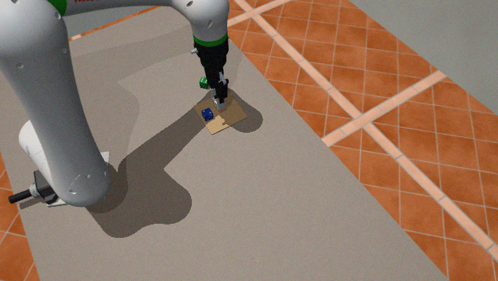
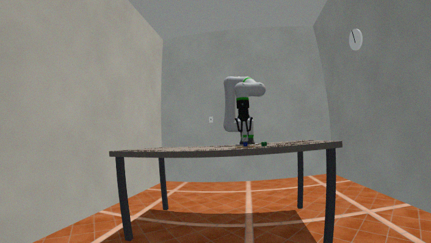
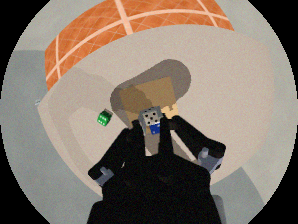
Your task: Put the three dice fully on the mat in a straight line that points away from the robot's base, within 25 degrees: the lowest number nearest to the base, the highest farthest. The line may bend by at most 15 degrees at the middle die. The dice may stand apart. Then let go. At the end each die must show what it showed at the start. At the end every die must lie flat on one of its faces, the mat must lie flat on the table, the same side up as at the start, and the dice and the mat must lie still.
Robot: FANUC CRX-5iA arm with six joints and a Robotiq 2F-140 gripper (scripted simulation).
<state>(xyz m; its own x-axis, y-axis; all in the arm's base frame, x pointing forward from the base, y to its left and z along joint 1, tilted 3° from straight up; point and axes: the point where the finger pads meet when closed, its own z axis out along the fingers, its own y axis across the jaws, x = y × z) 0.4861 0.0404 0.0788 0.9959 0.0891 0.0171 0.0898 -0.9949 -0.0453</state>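
The tan mat lies 7 cm below my hand. Also, from my hand: blue die (6 cm below, 5 cm behind); then green die (14 cm to the left, 6 cm below); then white die (2 cm below).
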